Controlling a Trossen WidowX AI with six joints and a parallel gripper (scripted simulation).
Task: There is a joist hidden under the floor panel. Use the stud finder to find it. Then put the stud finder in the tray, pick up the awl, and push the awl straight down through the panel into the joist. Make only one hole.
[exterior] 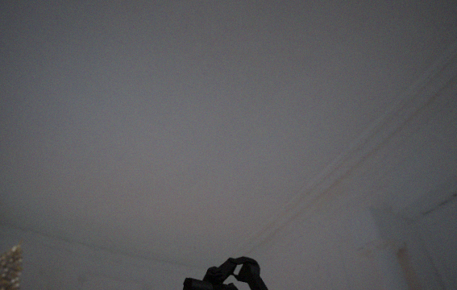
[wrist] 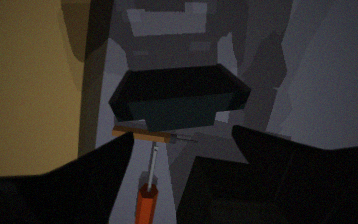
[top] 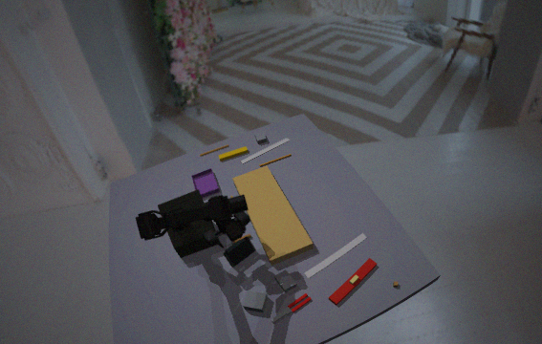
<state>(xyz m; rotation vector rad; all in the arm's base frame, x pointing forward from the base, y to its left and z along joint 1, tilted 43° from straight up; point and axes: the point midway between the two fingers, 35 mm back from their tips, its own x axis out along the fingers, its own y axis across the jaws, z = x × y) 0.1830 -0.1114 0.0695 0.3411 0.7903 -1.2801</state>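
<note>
Right now my gripper tip is 50 mm above the stud finder and 20 mm short of it. From my gripper tip the other things lie so: purple tray (460 mm to the left, 60 mm below, 50 mm behind); red level (370 mm ahead, 330 mm to the right, 60 mm below); yellow bar (620 mm to the left, 140 mm ahead, 70 mm below).
</note>
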